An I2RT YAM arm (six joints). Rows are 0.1 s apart.
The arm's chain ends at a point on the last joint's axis. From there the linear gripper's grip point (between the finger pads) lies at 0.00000 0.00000 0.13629 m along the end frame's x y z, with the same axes.
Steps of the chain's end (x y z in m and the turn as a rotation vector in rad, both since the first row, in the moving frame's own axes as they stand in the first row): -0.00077 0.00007 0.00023 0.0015 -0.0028 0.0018; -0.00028 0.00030 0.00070 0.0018 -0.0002 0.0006; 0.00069 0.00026 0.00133 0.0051 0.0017 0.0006; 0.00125 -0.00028 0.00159 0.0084 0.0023 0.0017; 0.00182 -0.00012 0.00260 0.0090 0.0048 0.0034; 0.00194 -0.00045 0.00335 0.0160 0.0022 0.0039; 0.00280 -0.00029 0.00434 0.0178 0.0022 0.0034; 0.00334 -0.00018 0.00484 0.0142 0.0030 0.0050; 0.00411 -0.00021 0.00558 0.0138 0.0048 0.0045; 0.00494 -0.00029 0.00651 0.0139 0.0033 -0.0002; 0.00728 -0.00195 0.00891 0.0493 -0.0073 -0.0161; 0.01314 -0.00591 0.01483 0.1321 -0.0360 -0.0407
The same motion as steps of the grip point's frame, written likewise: -0.00115 -0.00013 0.00023 0.0015 -0.0028 0.0018; -0.00031 0.00005 0.00070 0.0018 -0.0002 0.0006; 0.00092 -0.00044 0.00133 0.0051 0.0017 0.0006; 0.00156 -0.00142 0.00158 0.0084 0.0023 0.0017; 0.00248 -0.00135 0.00259 0.0090 0.0048 0.0034; 0.00224 -0.00263 0.00333 0.0160 0.0022 0.0039; 0.00310 -0.00272 0.00432 0.0178 0.0022 0.0034; 0.00375 -0.00211 0.00483 0.0142 0.0030 0.0050; 0.00477 -0.00209 0.00557 0.0138 0.0048 0.0045; 0.00539 -0.00218 0.00650 0.0139 0.0033 -0.0002; 0.00623 -0.00866 0.00874 0.0493 -0.0073 -0.0161; 0.00788 -0.02375 0.01355 0.1321 -0.0360 -0.0407
